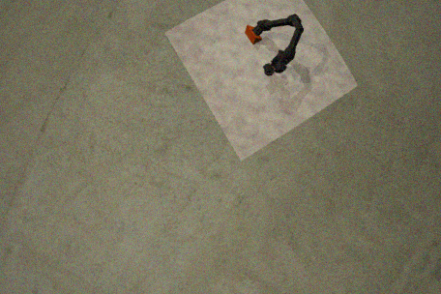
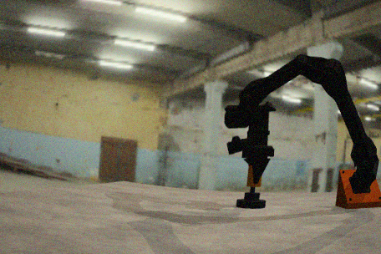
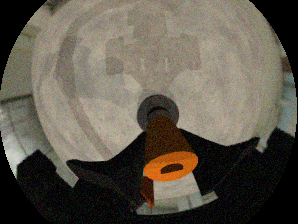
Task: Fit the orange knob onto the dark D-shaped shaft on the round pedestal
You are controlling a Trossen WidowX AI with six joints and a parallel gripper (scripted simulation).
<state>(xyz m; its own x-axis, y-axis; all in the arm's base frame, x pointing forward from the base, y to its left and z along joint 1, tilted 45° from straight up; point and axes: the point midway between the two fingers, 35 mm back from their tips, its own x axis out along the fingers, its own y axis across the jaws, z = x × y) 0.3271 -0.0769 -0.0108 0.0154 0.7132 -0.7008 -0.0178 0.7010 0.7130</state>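
Now: the orange knob 2 cm above my gripper tip. Round my gripper tip: round dark pedestal (4 cm below).
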